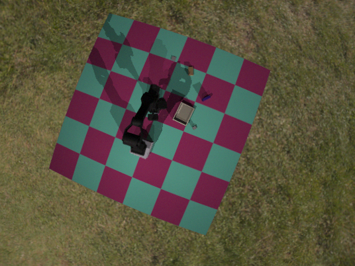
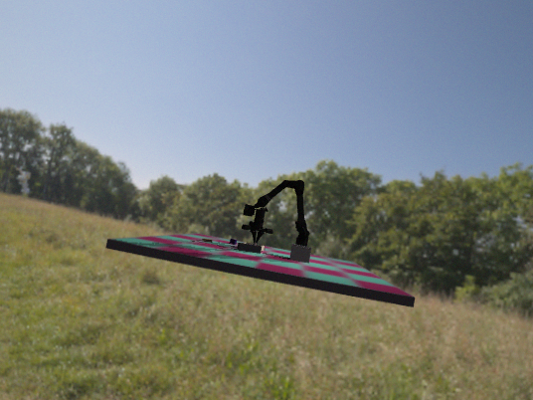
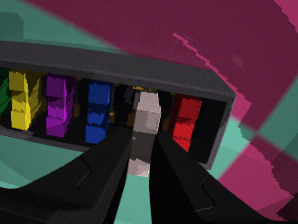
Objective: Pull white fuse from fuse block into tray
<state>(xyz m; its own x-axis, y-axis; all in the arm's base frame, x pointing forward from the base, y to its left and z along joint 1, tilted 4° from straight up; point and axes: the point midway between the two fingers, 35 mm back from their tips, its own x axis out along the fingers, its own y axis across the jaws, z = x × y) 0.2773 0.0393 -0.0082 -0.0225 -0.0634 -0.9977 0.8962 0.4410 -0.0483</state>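
The beige tray lies 50 mm ahead of my gripper tip, 190 mm to the right of it and 50 mm below it. Round my gripper tip: small grey cube (290 mm to the right, 50 mm below); then brown block (340 mm ahead, 100 mm to the right, 50 mm below); then white fuse (10 mm below).
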